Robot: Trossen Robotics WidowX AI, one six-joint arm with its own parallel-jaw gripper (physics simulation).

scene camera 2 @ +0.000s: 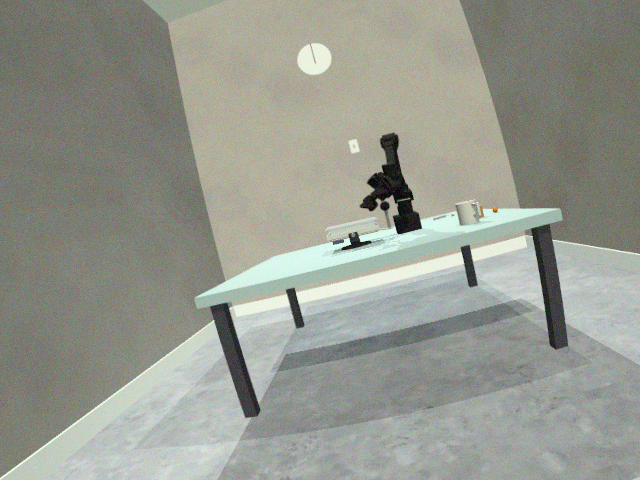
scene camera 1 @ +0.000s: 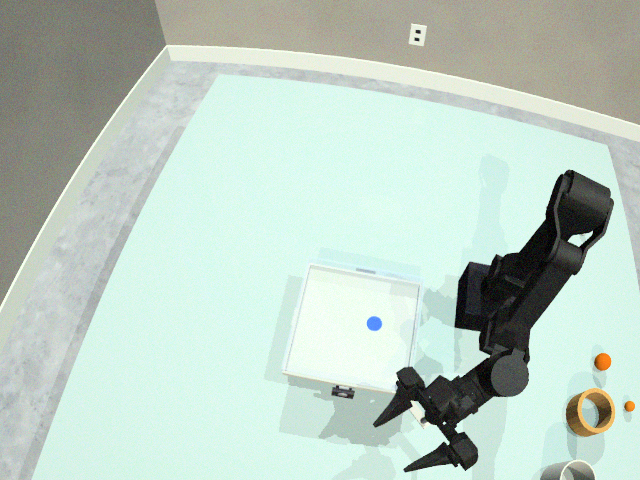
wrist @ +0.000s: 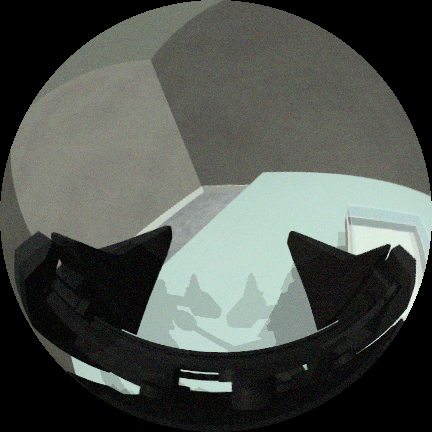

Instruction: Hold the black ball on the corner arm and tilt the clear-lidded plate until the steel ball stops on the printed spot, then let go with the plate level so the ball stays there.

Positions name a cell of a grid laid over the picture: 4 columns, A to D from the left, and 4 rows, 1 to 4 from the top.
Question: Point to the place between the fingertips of my gripper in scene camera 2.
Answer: At C2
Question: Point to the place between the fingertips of my gripper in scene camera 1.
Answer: At C4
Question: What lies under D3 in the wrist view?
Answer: A clear-lidded white plate.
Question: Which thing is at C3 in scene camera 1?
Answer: A clear-lidded white plate.
